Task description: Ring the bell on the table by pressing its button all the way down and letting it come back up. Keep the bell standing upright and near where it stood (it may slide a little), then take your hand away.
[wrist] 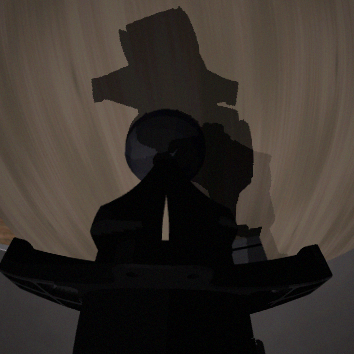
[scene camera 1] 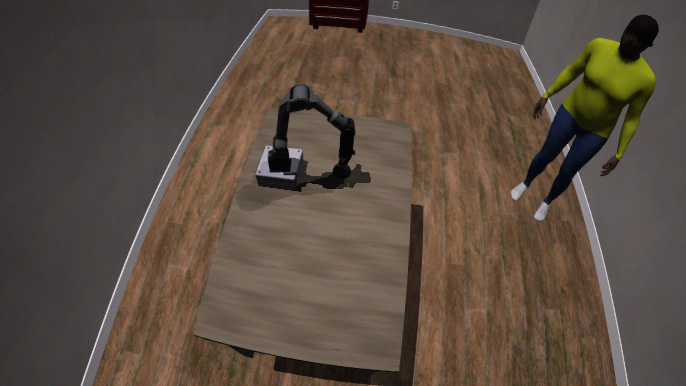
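Note:
The dark, round bell (scene camera 1: 342,171) (wrist: 145,135) stands upright on the table (scene camera 1: 310,280) (wrist: 45,150). My gripper (wrist: 166,170) is shut, with its fingertips together and nothing between them. It points down at the bell, and in the wrist view its tips overlap the button at the middle of the dome. The tips hide most of the button, so I cannot tell how far down it is. In the scene view the gripper (scene camera 1: 342,161) is right over the bell, and its tips are too dark and small to make out.
The arm's white base box (scene camera 1: 266,172) stands at the table's left edge, left of the bell. Shadows of the arm lie around the bell. A person in a yellow top (scene camera 1: 600,75) stands on the floor at the right. A red cabinet (scene camera 1: 339,14) stands at the back.

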